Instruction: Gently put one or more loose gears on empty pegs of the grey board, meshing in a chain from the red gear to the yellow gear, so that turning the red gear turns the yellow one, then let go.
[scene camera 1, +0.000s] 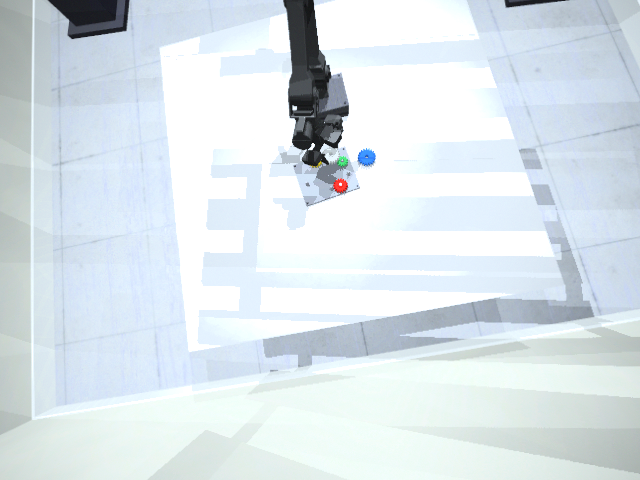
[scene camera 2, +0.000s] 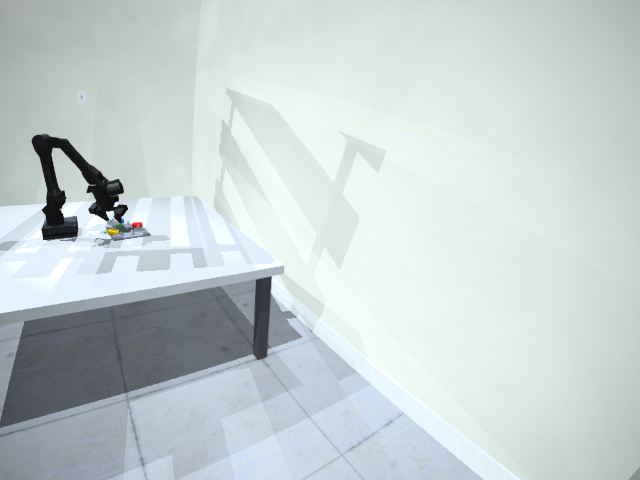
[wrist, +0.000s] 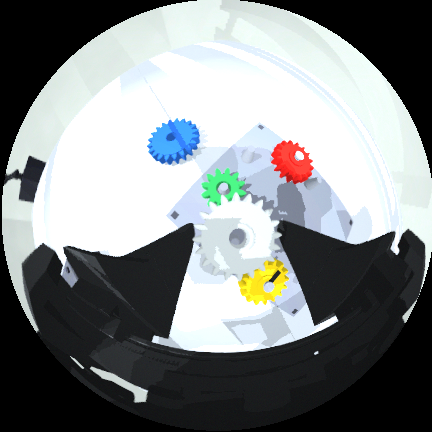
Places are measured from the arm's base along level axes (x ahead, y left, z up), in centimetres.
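Where they show: gripper, fingertip midpoint: (scene camera 1: 332, 156) (scene camera 2: 114, 222) (wrist: 236, 227); arm's base, link origin: (scene camera 1: 319, 90) (scene camera 2: 55, 223).
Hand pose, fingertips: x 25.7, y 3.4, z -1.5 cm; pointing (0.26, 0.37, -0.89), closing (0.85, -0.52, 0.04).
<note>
Things, the pixels of their top centre, and the offset from my fingertips. "pt": a spot on its surface instead. Level surfaces: height alone.
- white gear, top centre: (wrist: 239, 238) (scene camera 1: 330, 154) dx -0.4, dy -0.6, dz +1.2 cm
- grey board, top centre: (wrist: 297, 223) (scene camera 1: 324, 172) (scene camera 2: 125, 225) dx +5.2, dy -3.1, dz -1.0 cm
- green gear, surface spot: (wrist: 218, 176) (scene camera 1: 345, 161) pt dx +1.4, dy +4.6, dz -1.6 cm
- yellow gear, top centre: (wrist: 266, 285) (scene camera 2: 113, 229) dx -0.4, dy -6.6, dz -1.5 cm
- red gear, top centre: (wrist: 296, 157) (scene camera 1: 340, 184) (scene camera 2: 137, 223) dx +10.3, dy +2.3, dz -1.6 cm
- bare peg, top centre: (wrist: 250, 147) (scene camera 1: 348, 171) dx +5.7, dy +5.4, dz -1.2 cm
- blue gear, top centre: (wrist: 170, 136) (scene camera 1: 366, 156) dx -0.2, dy +12.6, dz -2.4 cm
- white table, surface height: dz -4.1 cm
- small peg, top centre: (scene camera 1: 306, 181) dx +8.4, dy -10.1, dz -1.2 cm
My gripper (scene camera 1: 328, 153) (scene camera 2: 114, 220) (wrist: 236, 227) is shut on a white gear (wrist: 217, 250), held above the grey board (scene camera 1: 312, 195) (scene camera 2: 140, 234) (wrist: 332, 212). In the wrist view, the white gear overlaps the lower edge of the green gear (scene camera 1: 342, 161) (wrist: 218, 176) and the upper left of the yellow gear (scene camera 1: 317, 165) (scene camera 2: 113, 231) (wrist: 256, 287); contact cannot be told. Green, yellow and the red gear (scene camera 1: 340, 186) (scene camera 2: 136, 224) (wrist: 287, 162) sit on board pegs. A bare peg (scene camera 1: 348, 174) (wrist: 248, 155) stands between green and red. The blue gear (scene camera 1: 366, 157) (wrist: 165, 148) lies off the board.
The arm (scene camera 1: 301, 56) (scene camera 2: 77, 157) reaches over the white table (scene camera 1: 413, 217) (scene camera 2: 222, 258) from its dark base (scene camera 2: 59, 227). Another small peg (scene camera 1: 307, 184) stands near the board's left side in scene camera 1. Striped shadows cross the table.
</note>
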